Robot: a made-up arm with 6 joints. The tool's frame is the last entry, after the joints.
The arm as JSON. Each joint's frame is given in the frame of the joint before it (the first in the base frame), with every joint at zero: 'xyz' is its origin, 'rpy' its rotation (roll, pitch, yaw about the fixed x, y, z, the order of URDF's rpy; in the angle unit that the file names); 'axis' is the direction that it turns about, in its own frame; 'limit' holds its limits. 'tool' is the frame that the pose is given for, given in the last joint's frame.
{
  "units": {
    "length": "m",
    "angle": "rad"
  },
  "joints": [
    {
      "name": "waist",
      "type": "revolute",
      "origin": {
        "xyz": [
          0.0,
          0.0,
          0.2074
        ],
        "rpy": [
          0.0,
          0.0,
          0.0
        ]
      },
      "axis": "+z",
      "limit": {
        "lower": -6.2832,
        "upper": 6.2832
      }
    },
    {
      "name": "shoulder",
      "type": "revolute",
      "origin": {
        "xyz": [
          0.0,
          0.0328,
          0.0
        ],
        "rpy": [
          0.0,
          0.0,
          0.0
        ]
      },
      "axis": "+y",
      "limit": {
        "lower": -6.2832,
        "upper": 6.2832
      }
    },
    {
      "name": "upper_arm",
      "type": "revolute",
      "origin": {
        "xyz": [
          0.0,
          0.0,
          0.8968
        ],
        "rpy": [
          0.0,
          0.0,
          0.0
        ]
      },
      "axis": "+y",
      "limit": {
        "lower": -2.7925,
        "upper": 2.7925
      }
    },
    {
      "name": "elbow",
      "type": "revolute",
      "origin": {
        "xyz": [
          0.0,
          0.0,
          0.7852
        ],
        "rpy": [
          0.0,
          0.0,
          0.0
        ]
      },
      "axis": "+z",
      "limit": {
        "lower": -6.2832,
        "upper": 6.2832
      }
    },
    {
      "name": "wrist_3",
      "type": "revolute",
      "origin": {
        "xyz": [
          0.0,
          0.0,
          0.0
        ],
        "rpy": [
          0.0,
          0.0,
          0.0
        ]
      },
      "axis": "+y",
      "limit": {
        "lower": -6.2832,
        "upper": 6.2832
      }
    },
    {
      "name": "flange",
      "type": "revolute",
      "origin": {
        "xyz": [
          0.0,
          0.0,
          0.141
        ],
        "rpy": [
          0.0,
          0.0,
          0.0
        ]
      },
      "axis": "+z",
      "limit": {
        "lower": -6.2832,
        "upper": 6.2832
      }
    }
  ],
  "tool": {
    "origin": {
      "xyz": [
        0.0,
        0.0,
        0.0
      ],
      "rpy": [
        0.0,
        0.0,
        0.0
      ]
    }
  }
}
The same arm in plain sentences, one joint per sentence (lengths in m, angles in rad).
The arm has six revolute joints in a row. What follows holds with every joint at zero, and every direction is one of the base frame's.
The first joint sits 0.2074 m along +z from the base frame's origin and turns about +z, from -6.2832 to 6.2832 rad.
The second joint sits 0.0328 m along +y from the first joint and turns about +y, from -6.2832 to 6.2832 rad.
The third joint sits 0.8968 m along +z from the second joint and turns about +y, from -2.7925 to 2.7925 rad.
The fourth joint sits 0.7852 m along +z from the third joint and turns about +z, from -6.2832 to 6.2832 rad.
The fifth joint sits at the same point as the fourth joint and turns about +y, from -6.2832 to 6.2832 rad.
The sixth joint sits 0.141 m along +z from the fifth joint and turns about +z, from -6.2832 to 6.2832 rad.
The tool frame, which is the frame that the pose is given for, sits at the same point as the sixth joint; its axes are parallel to the base frame's.

